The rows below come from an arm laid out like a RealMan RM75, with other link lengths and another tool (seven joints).
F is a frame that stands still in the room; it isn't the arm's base.
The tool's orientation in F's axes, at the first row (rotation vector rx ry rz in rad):
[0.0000, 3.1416, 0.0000]
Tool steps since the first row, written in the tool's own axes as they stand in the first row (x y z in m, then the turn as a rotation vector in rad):
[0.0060, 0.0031, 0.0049, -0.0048, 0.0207, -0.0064]
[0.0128, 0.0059, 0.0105, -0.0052, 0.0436, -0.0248]
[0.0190, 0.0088, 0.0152, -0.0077, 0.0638, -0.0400]
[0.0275, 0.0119, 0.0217, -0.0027, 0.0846, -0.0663]
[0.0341, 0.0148, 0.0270, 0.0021, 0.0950, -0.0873]
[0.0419, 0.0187, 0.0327, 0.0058, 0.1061, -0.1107]
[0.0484, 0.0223, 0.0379, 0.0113, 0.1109, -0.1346]
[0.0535, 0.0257, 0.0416, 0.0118, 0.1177, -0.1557]
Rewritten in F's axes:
[-0.0060, 0.0031, -0.0049, 0.0048, 0.0207, 0.0064]
[-0.0128, 0.0059, -0.0105, 0.0052, 0.0436, 0.0248]
[-0.0190, 0.0088, -0.0152, 0.0077, 0.0638, 0.0400]
[-0.0275, 0.0119, -0.0217, 0.0027, 0.0846, 0.0663]
[-0.0341, 0.0148, -0.0270, -0.0021, 0.0950, 0.0873]
[-0.0419, 0.0187, -0.0327, -0.0058, 0.1061, 0.1107]
[-0.0484, 0.0223, -0.0379, -0.0113, 0.1109, 0.1346]
[-0.0535, 0.0257, -0.0416, -0.0118, 0.1177, 0.1557]

